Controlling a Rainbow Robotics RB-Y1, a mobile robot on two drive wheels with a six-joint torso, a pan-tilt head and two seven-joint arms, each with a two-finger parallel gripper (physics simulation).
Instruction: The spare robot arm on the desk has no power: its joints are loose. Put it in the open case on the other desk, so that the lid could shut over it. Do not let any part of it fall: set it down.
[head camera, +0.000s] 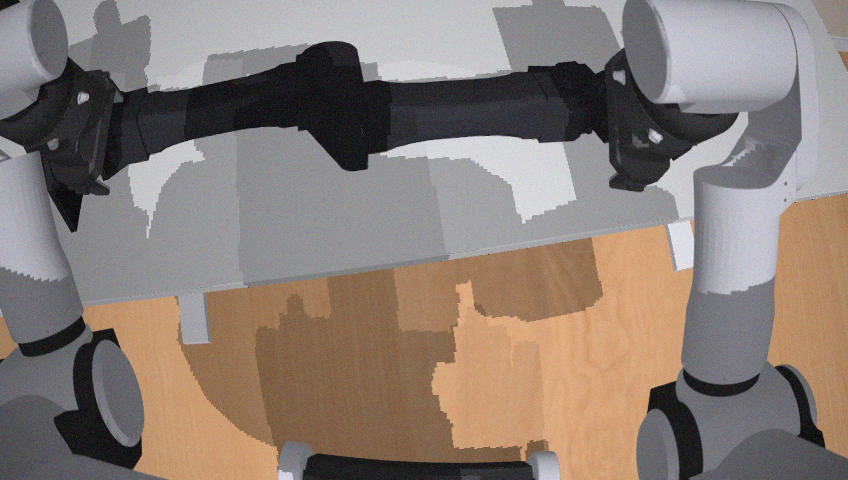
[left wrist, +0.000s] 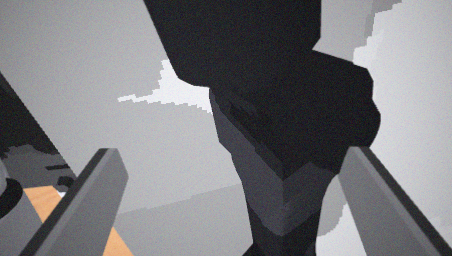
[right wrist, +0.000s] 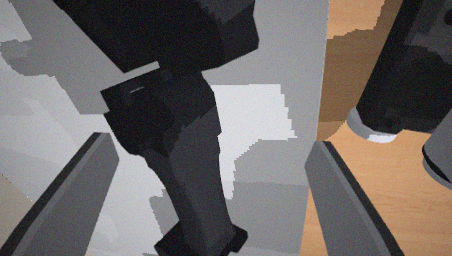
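Pixels of known places: left gripper, between the fingertips: (head camera: 109, 144) (left wrist: 232, 161); right gripper, between the fingertips: (head camera: 616, 129) (right wrist: 213, 150); robot's base, origin of its link: (right wrist: 393, 53).
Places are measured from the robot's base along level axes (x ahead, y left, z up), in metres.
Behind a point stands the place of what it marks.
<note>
The black jointed spare arm (head camera: 470, 113) (left wrist: 285, 115) (right wrist: 192, 170) lies stretched out over the pale desk (head camera: 333, 226) {x 0.402, y 0.097, z 0.721 m} (left wrist: 100, 40) {x 0.379, y 0.391, z 0.721 m} (right wrist: 272, 215) {x 0.412, y 0.074, z 0.721 m}, with a thick joint (head camera: 333, 107) {x 0.487, y 0.092, z 0.829 m} near its middle. My left gripper (head camera: 83, 133) {x 0.457, y 0.361, z 0.839 m} (left wrist: 232, 161) {x 0.457, y 0.361, z 0.839 m} is open above its left end. In the left wrist view the arm passes between the fingertips, nearer the right-hand finger. My right gripper (head camera: 639, 133) {x 0.476, y -0.177, z 0.841 m} (right wrist: 213, 150) {x 0.476, y -0.177, z 0.841 m} is open above its right end. In the right wrist view the arm passes between the fingertips, nearer the left-hand finger. The grippers' bodies hide both arm ends in the head view. The case does not show.
The desk's front edge runs slanting across the head view, with two desk legs (head camera: 193, 318) (head camera: 680, 245) below it. Wooden floor (head camera: 595, 344) {x 0.351, y -0.396, z 0.000 m} (right wrist: 380, 180) {x -0.266, y 0.699, z 0.001 m} lies in front. My own dark base (head camera: 416, 469) {x 0.072, y 0.006, z 0.180 m} (right wrist: 400, 85) {x 0.028, y 0.046, z 0.191 m} stands near the desk. Shadows cross desk and floor.
</note>
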